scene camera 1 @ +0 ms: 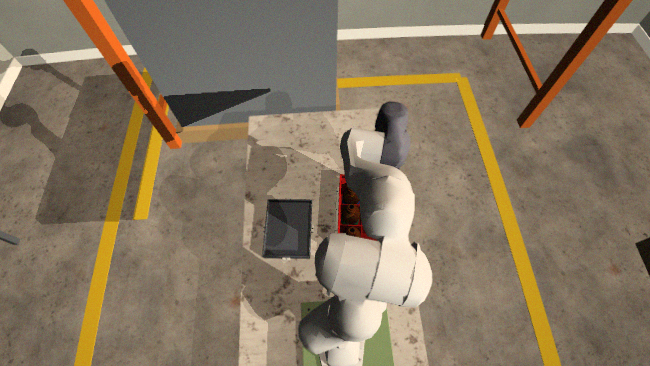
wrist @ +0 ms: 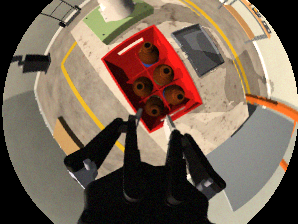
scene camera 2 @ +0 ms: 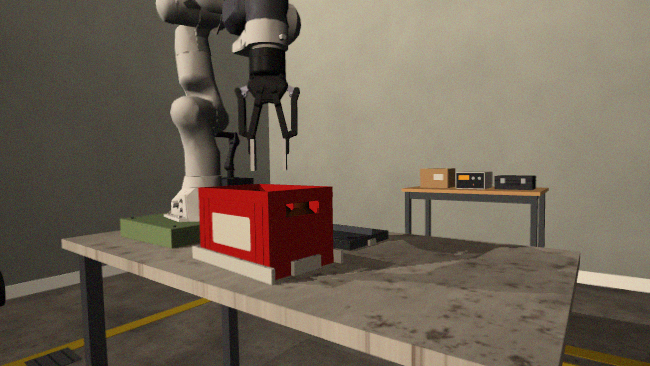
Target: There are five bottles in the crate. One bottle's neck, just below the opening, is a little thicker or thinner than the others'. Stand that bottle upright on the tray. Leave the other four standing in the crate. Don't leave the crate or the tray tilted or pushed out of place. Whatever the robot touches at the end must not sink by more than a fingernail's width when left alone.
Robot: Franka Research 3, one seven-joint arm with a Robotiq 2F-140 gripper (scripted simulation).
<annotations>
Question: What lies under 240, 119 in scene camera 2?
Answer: My gripper.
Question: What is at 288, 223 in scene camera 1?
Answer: A dark tray.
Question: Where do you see a red crate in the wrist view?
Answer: At 128, 61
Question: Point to a dark tray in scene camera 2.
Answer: At 345, 237
</annotations>
